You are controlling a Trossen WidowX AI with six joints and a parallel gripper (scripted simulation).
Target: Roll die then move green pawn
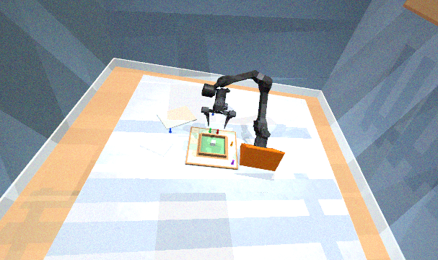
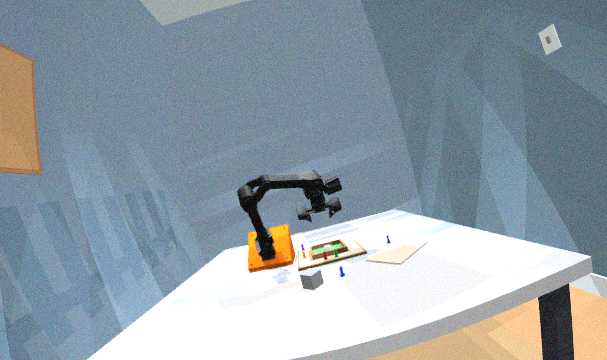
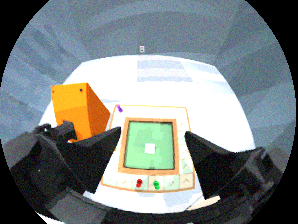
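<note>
My gripper tip is 3 cm short of the green pawn, 11 cm to the left of it and 13 cm above it. Also, from my gripper tip: green-floored tray: 16 cm below; then orange pawn: 11 cm behind, 3 cm to the right, 13 cm below; then white die: 1 cm to the right, 13 cm below.
</note>
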